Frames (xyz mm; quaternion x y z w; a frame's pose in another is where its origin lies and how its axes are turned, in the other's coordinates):
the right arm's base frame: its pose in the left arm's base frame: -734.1 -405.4 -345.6 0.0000 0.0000 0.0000 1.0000
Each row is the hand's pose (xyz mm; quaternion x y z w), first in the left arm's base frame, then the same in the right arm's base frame.
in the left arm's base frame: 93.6 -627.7 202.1 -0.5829 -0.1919 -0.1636 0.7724
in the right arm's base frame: 827.7 -222.3 547.7 -0.5829 -0.1919 -0.1636 0.7724
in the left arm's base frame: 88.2 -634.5 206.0 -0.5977 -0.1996 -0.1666 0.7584
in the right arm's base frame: 822.3 -229.1 551.6 -0.5977 -0.1996 -0.1666 0.7584
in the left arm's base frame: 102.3 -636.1 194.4 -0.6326 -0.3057 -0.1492 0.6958
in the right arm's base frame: 836.4 -230.7 540.0 -0.6326 -0.3057 -0.1492 0.6958
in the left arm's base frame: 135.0 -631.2 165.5 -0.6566 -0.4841 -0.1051 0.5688
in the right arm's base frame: 869.1 -225.8 511.1 -0.6566 -0.4841 -0.1051 0.5688
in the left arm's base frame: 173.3 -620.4 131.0 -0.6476 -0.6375 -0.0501 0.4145
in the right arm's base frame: 907.4 -215.0 476.6 -0.6476 -0.6375 -0.0501 0.4145
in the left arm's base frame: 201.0 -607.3 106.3 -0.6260 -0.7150 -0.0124 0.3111
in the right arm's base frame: 935.1 -201.9 451.9 -0.6260 -0.7150 -0.0124 0.3111
